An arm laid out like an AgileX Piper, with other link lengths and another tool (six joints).
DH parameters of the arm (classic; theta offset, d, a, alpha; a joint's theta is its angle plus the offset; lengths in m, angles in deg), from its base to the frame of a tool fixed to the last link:
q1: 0 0.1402 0 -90
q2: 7.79 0 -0.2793 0
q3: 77.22 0 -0.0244 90
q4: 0 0.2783 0 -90
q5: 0 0 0 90
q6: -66.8 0.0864 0.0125 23
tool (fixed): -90 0.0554 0 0
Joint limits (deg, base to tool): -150..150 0..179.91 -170..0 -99.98..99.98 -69.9..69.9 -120..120
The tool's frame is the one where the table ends.
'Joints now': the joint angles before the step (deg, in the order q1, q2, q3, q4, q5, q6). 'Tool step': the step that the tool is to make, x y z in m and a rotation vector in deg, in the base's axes. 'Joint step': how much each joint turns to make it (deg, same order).
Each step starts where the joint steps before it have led.
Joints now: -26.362, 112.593, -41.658, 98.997, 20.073, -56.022
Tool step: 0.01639, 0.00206, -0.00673, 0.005, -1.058, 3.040
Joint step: 0.962, 3.125, -3.172, 0.114, 1.400, -1.947
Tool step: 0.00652, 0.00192, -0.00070, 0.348, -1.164, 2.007
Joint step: 0.121, 0.883, -1.018, -0.117, 1.616, -1.373
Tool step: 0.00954, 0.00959, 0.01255, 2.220, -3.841, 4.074
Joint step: 0.123, -1.250, -0.398, -1.685, 5.049, -0.389
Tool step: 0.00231, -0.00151, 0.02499, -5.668, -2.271, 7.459
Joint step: -0.152, -4.455, 0.067, -8.491, -0.082, -0.203
